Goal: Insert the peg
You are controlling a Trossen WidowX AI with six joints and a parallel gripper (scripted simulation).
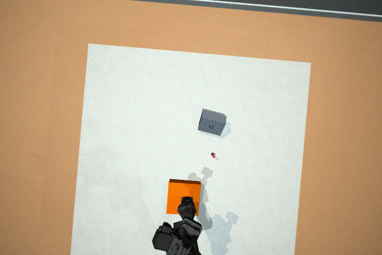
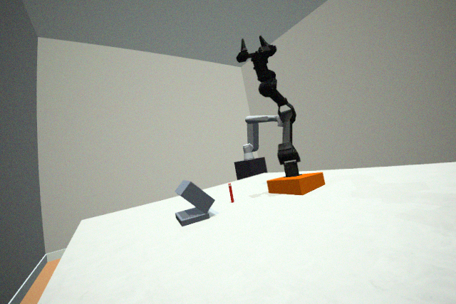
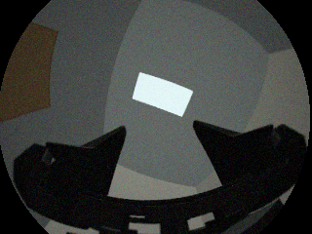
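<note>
Right now my gripper tip is 67 cm above the red peg, 16 cm to the left of it and 15 cm short of it. From my gripper tip the other things lie so: grey sloped panel (65 cm below, 33 cm ahead, 14 cm to the right).
</note>
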